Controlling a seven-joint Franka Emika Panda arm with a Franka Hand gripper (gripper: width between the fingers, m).
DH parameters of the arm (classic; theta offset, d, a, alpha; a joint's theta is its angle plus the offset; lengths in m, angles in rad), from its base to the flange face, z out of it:
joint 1: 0 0.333 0 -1.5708
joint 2: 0 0 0 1.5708
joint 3: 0 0.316 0.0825 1.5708
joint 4: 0 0 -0.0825 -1.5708
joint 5: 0 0.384 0 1.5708
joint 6: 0 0 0.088 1.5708
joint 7: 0 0.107 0 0
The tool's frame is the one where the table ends.
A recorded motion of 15 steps. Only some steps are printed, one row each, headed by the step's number.
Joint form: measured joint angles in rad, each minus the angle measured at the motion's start. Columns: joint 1, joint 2, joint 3, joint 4, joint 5, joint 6, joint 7.
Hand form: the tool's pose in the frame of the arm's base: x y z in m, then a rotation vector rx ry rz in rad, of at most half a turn. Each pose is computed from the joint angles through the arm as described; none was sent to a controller.
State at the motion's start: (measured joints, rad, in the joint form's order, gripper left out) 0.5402 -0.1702 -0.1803 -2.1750 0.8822 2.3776 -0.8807
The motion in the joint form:
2: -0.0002 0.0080 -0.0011 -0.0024 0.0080 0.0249 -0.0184
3: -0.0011 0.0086 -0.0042 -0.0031 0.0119 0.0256 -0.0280
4: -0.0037 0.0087 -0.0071 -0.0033 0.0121 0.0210 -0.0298
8: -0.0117 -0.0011 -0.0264 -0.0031 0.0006 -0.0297 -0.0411
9: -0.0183 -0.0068 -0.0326 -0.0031 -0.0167 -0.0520 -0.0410
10: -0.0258 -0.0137 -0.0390 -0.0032 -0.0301 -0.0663 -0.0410
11: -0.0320 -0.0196 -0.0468 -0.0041 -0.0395 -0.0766 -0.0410
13: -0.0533 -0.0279 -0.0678 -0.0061 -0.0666 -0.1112 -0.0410
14: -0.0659 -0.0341 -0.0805 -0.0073 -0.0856 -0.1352 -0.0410
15: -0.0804 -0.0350 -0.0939 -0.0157 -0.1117 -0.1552 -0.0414
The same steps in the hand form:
2: 0.5013 0.1898 0.5028 -2.2941 -0.8209 -0.6846
3: 0.5021 0.1877 0.5021 -2.2927 -0.8231 -0.6897
4: 0.5028 0.1853 0.5016 -2.2932 -0.8206 -0.6872
8: 0.5024 0.1748 0.5029 -2.2825 -0.8367 -0.6581
9: 0.5020 0.1695 0.5040 -2.2850 -0.8497 -0.6441
10: 0.5021 0.1628 0.5062 -2.2889 -0.8543 -0.6407
11: 0.5025 0.1559 0.5078 -2.2933 -0.8525 -0.6398
13: 0.5044 0.1359 0.5077 -2.3099 -0.8452 -0.6224
14: 0.5046 0.1240 0.5079 -2.3194 -0.8445 -0.6087
15: 0.5048 0.1107 0.5019 -2.3402 -0.8429 -0.5832

